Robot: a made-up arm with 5 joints. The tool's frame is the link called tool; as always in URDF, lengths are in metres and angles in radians.
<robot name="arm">
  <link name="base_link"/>
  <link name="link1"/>
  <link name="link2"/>
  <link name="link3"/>
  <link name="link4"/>
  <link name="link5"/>
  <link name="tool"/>
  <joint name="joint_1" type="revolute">
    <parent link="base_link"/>
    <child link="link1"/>
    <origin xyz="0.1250 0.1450 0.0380"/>
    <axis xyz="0 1 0"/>
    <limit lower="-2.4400" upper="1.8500"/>
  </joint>
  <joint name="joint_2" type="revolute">
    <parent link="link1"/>
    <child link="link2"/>
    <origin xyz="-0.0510 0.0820 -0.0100"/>
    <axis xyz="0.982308 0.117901 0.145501"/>
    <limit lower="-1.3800" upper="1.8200"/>
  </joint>
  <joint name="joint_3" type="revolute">
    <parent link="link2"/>
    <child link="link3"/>
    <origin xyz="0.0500 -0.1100 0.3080"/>
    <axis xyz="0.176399 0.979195 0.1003"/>
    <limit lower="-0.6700" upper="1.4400"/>
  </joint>
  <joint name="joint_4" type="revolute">
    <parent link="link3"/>
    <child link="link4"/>
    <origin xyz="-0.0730 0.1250 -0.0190"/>
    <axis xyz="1 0 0"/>
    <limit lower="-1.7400" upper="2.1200"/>
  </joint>
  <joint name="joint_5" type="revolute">
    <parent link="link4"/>
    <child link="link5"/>
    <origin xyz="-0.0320 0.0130 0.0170"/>
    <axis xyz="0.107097 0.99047 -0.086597"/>
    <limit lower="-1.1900" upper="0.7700"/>
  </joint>
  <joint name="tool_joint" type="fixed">
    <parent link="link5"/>
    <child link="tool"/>
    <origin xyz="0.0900 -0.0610 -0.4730" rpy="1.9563 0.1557 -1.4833"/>
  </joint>
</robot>
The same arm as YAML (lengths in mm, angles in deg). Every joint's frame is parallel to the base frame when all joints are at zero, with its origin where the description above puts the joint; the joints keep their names.
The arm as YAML. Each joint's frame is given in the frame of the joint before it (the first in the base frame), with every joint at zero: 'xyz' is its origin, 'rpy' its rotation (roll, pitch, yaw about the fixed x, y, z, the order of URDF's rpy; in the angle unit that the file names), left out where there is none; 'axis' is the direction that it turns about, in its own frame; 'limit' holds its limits. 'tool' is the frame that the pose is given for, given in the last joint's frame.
units:
  length: mm
  angle: deg
joints:
  - name: joint_1
    type: revolute
    origin:
      xyz: [125.0, 145.0, 38.0]
    axis: [0.0, 1.0, 0.0]
    limit:
      lower: -139.8
      upper: 106.0
  - name: joint_2
    type: revolute
    origin:
      xyz: [-51.0, 82.0, -10.0]
    axis: [0.982308, 0.117901, 0.145501]
    limit:
      lower: -79.07
      upper: 104.28
  - name: joint_3
    type: revolute
    origin:
      xyz: [50.0, -110.0, 308.0]
    axis: [0.176399, 0.979195, 0.1003]
    limit:
      lower: -38.39
      upper: 82.51
  - name: joint_4
    type: revolute
    origin:
      xyz: [-73.0, 125.0, -19.0]
    axis: [1.0, 0.0, 0.0]
    limit:
      lower: -99.69
      upper: 121.47
  - name: joint_5
    type: revolute
    origin:
      xyz: [-32.0, 13.0, 17.0]
    axis: [0.107097, 0.99047, -0.086597]
    limit:
      lower: -68.18
      upper: 44.12
tool:
  origin:
    xyz: [90.0, -61.0, -473.0]
    rpy: [112.09, 8.92, -84.99]

